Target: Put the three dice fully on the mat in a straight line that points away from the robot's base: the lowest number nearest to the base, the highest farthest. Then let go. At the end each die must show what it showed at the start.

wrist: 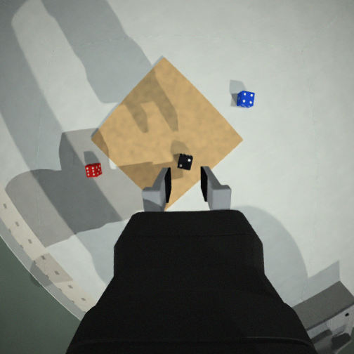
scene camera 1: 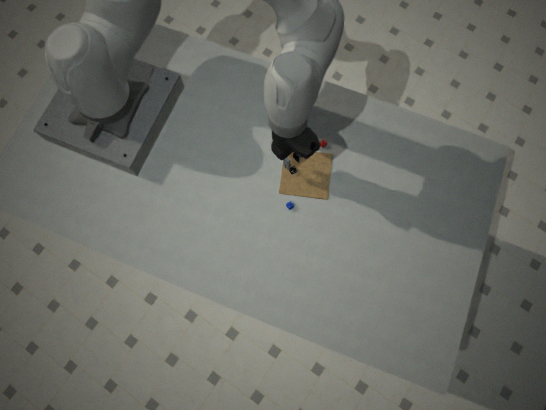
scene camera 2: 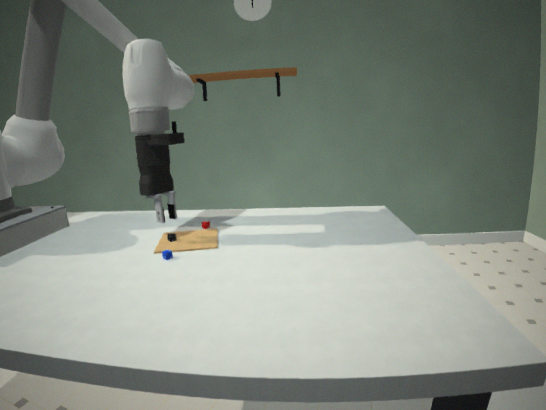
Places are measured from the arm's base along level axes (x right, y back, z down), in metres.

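Pixels of known places: gripper, fingertip midpoint: (scene camera 1: 291,162) (scene camera 2: 167,220); arm's base, link origin: (scene camera 1: 109,104).
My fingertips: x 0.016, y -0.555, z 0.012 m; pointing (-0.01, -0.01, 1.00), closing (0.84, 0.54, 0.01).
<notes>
For each thing: its middle in the pictures, then the offset to it from my fingertips. Level surfaces: height alone.
- tan square mat, body centre: (scene camera 2: 188,240) (scene camera 1: 305,173) dx -0.002, dy -0.045, dz +0.051 m
- black die, body centre: (scene camera 2: 171,237) (scene camera 1: 293,170) dx +0.004, dy -0.007, dz +0.041 m
- blue die, body centre: (scene camera 2: 167,254) (scene camera 1: 290,205) dx +0.106, dy -0.029, dz +0.045 m
- red die, body centre: (scene camera 2: 205,225) (scene camera 1: 323,143) dx -0.104, dy -0.068, dz +0.045 m
- white table, surface height: dz +0.053 m
The tan square mat (scene camera 1: 315,182) (scene camera 2: 200,241) (wrist: 160,107) lies on the table. The black die (scene camera 1: 292,170) (scene camera 2: 172,237) (wrist: 185,161) rests on it towards the base side and shows two pips on top. The blue die (scene camera 1: 290,205) (scene camera 2: 167,255) (wrist: 245,99) is off the mat on the table and shows four. The red die (scene camera 1: 323,143) (scene camera 2: 206,224) (wrist: 93,170) is off the mat on the opposite side and shows six. My gripper (scene camera 1: 291,160) (scene camera 2: 166,220) (wrist: 185,177) is open and empty, above the mat's base-side part and the black die, clear of it.
The robot's base block (scene camera 1: 150,112) (scene camera 2: 40,225) (wrist: 325,305) stands on the white table (scene camera 1: 240,240) (scene camera 2: 300,310) (wrist: 285,60). Arm shadows fall across the mat and the table. A wooden shelf (scene camera 2: 245,75) is on the far wall.
</notes>
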